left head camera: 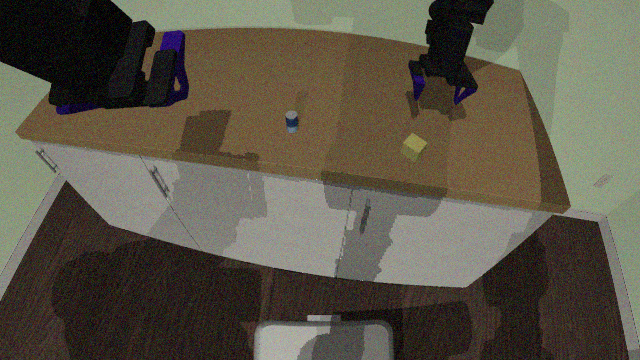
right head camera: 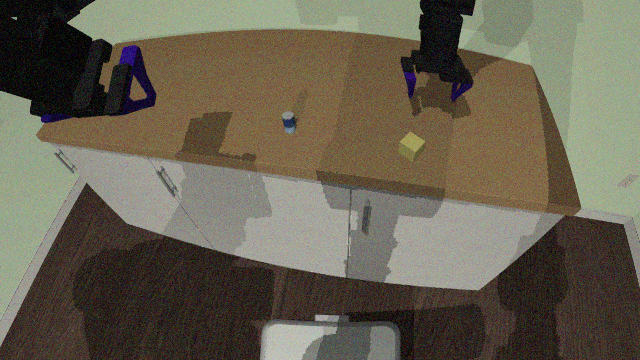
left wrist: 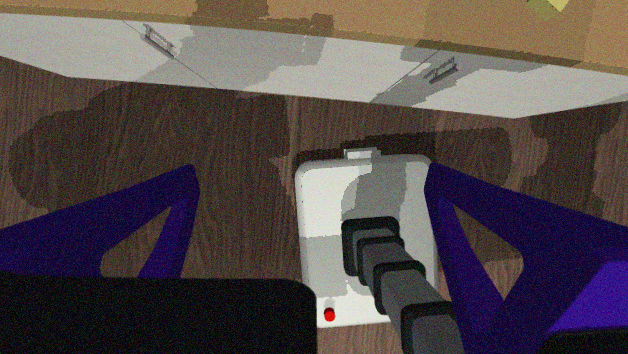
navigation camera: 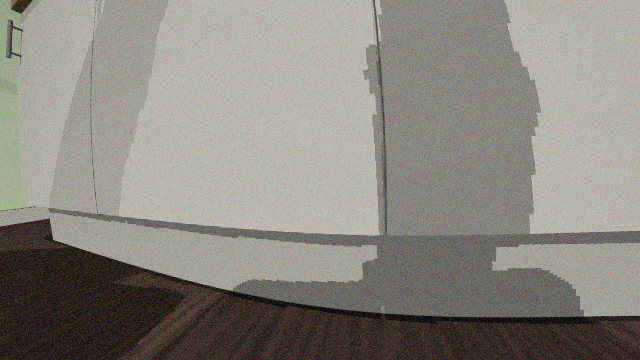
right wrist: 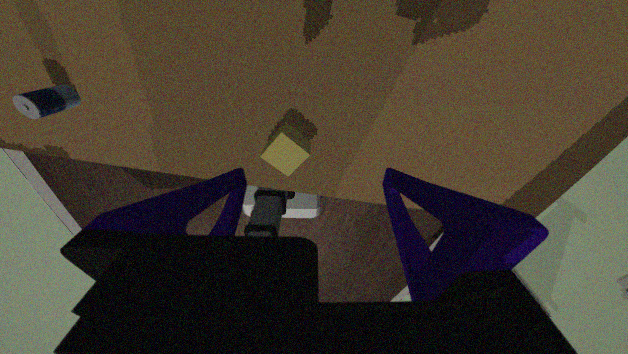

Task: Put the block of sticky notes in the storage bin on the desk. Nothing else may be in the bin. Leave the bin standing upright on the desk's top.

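Frame: origin at the left arm's base, x down, y right, z back, level; centimetres.
Seen in the pictures: left gripper, fingertip midpoint: [left head camera: 149,95] [right head camera: 124,103] [left wrist: 311,176]; right gripper, fingertip midpoint: [left head camera: 435,101] [right head camera: 431,98] [right wrist: 314,175].
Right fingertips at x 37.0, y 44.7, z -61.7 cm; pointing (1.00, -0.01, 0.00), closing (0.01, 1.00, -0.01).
Note:
A point is followed by its place in that frame.
The yellow block of sticky notes [left head camera: 414,146] {x 46.5, y 40.6, z -56.6 cm} [right head camera: 412,146] {x 46.5, y 40.9, z -56.3 cm} [right wrist: 285,154] {x 46.5, y 41.2, z -57.9 cm} lies on the brown desk top [left head camera: 250,70] {x 50.0, y -0.1, z -88.8 cm} [right head camera: 240,70] {x 50.0, y -4.9, z -90.3 cm}, right of centre in the head views. A corner of the block shows at the top right edge of the left wrist view. My right gripper [left head camera: 437,101] {x 37.0, y 44.7, z -61.7 cm} [right head camera: 432,98] {x 37.0, y 44.7, z -61.7 cm} [right wrist: 314,175] {x 37.0, y 44.7, z -61.7 cm} is open and empty, above the desk behind the block in the head views. My left gripper [left head camera: 125,102] {x 12.7, y 1.2, z -35.0 cm} [right head camera: 100,110] {x 12.7, y 1.2, z -35.0 cm} [left wrist: 311,176] {x 12.7, y 1.2, z -35.0 cm} is open and empty, high over the desk's left end. The storage bin does not show in these views.
A small blue and white cylinder [left head camera: 291,121] {x 46.1, y 13.8, z -62.9 cm} [right head camera: 289,122] {x 46.3, y 14.1, z -62.9 cm} [right wrist: 46,101] {x 46.4, y 15.0, z -64.4 cm} stands on the desk, left of the block. White cabinet doors [left head camera: 300,215] {x 75.3, y 15.1, z -55.6 cm} [navigation camera: 250,125] {x 111.9, y 11.7, z -56.1 cm} with handles form the desk's front. The robot's white base [left head camera: 280,340] {x 115.0, y 6.5, z -23.7 cm} [left wrist: 322,200] {x 115.0, y 5.9, z -18.1 cm} is on the dark wood floor before it.

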